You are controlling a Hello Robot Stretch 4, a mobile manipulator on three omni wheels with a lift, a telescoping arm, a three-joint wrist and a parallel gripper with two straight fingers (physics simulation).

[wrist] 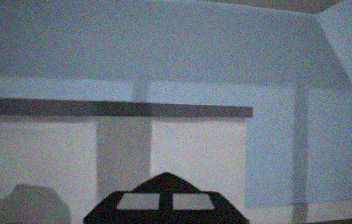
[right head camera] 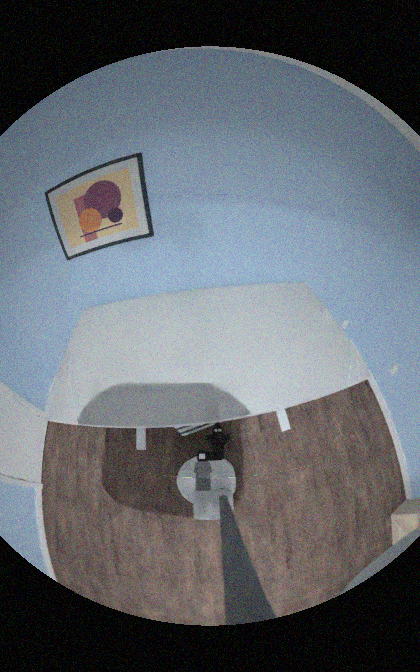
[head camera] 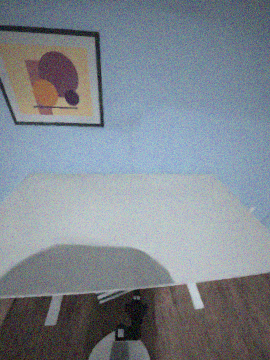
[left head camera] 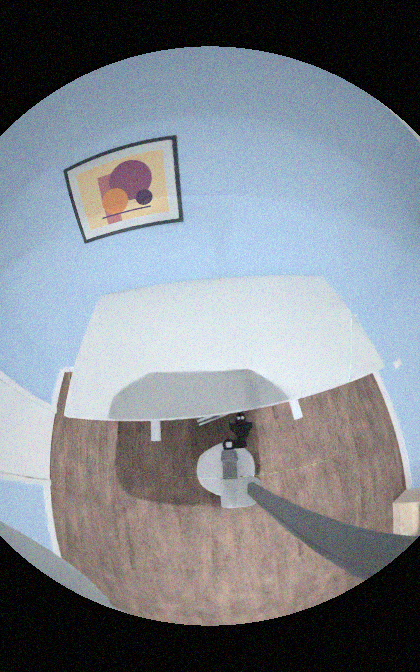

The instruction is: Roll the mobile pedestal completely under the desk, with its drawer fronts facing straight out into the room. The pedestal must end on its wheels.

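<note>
The white desk [head camera: 125, 210] [left head camera: 215, 325] [right head camera: 210, 340] stands against the blue wall. The pedestal's striped drawer fronts [head camera: 112, 296] [left head camera: 209, 419] [right head camera: 194, 429] peek out below the desk's front edge, between its feet, slanted to that edge; the top hides the rest. In the wrist view, the pedestal's white front [wrist: 200, 145] with a dark horizontal strip fills the left and middle, close ahead. Its wheels are hidden. My gripper [head camera: 136, 298] [left head camera: 240, 416] [right head camera: 217, 428] [wrist: 166, 187] is shut and empty, at the desk's front edge, low before the pedestal's front; contact cannot be told.
White desk feet [head camera: 54, 310] [head camera: 196, 296] [left head camera: 156, 431] [left head camera: 297, 410] stick out left and right of my gripper. A pale wooden box [left head camera: 405, 517] [right head camera: 404, 526] is at the right. A white door [left head camera: 25, 440] [right head camera: 20, 440] is at the left. A framed picture [head camera: 60, 75] hangs above the desk.
</note>
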